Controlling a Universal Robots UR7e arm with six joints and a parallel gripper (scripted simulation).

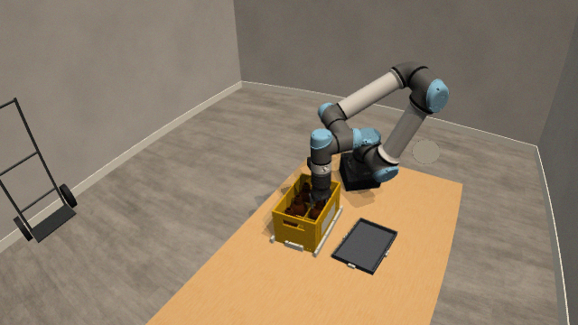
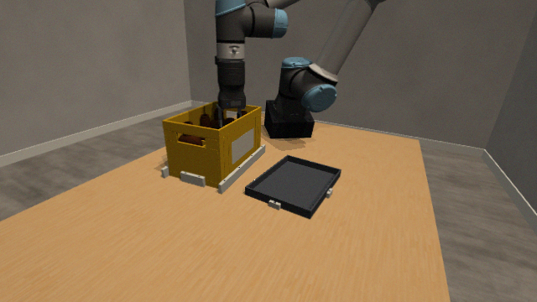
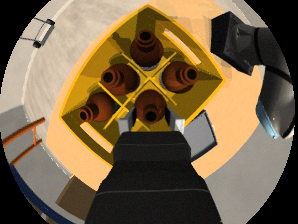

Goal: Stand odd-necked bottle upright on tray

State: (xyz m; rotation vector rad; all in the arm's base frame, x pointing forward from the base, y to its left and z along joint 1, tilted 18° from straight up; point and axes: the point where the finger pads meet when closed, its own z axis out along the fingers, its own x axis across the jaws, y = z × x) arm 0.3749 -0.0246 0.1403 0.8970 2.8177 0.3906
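My hand is 70 mm above the bottle. The rest, counted from my hand: yellow crate (80 mm below, 50 mm to the right, 10 mm ahead); then dark tray (230 mm to the left, 150 mm below, 20 mm behind).
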